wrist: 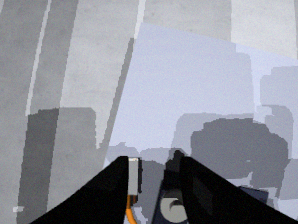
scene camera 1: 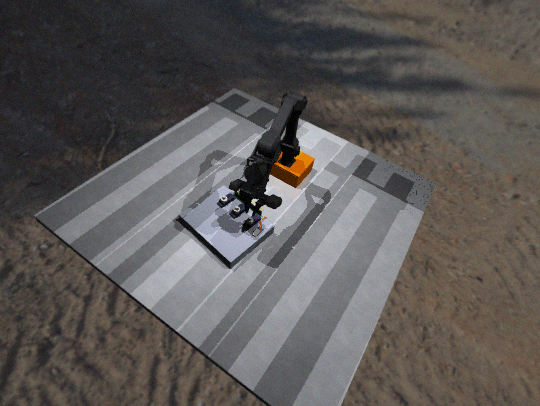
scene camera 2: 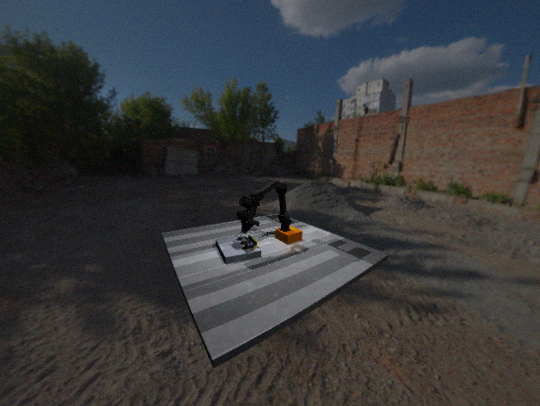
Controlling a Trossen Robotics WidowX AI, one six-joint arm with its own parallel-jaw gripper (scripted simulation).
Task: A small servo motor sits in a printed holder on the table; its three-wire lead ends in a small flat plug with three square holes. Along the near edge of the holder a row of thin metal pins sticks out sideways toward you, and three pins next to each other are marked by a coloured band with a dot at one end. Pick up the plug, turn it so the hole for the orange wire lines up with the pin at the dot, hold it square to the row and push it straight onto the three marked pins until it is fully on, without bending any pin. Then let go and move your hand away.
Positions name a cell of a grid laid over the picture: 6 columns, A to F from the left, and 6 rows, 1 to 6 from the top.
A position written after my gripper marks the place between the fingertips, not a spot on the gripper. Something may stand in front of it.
Observation:
In view: my gripper (scene camera 1: C4) and a light grey holder plate (scene camera 1: C4).
My gripper also shows in the wrist view (wrist: D5). The light grey holder plate also shows in the wrist view (wrist: E3).

